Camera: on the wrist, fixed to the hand. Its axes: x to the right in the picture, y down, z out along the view.
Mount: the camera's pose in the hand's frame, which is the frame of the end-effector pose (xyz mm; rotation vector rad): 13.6 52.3 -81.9 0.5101 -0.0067 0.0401
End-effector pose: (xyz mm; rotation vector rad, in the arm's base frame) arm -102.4 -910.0 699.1 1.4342 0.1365 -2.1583
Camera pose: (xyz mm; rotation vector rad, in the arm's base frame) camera -13.3 -929.4 662.8 1.6767 -0.4744 -2.2613
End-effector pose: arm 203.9 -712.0 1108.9 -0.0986 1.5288 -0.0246
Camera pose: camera 120.3 -665.0 1088.0 0.3379 1.4750 -0.3790
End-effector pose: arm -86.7 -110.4 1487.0 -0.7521 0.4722 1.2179
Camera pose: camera -127.2 -153.5 1408.7 -0.3030 0.7586 1.0722
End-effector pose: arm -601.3 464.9 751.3 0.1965 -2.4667 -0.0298
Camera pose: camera -568.2 516.8 827.7 0.3631 -2.4395 0.6197
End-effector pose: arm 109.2 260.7 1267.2 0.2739 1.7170 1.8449
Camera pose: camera 40.2 200.4 1302.4 0.5176 2.1700 1.3998
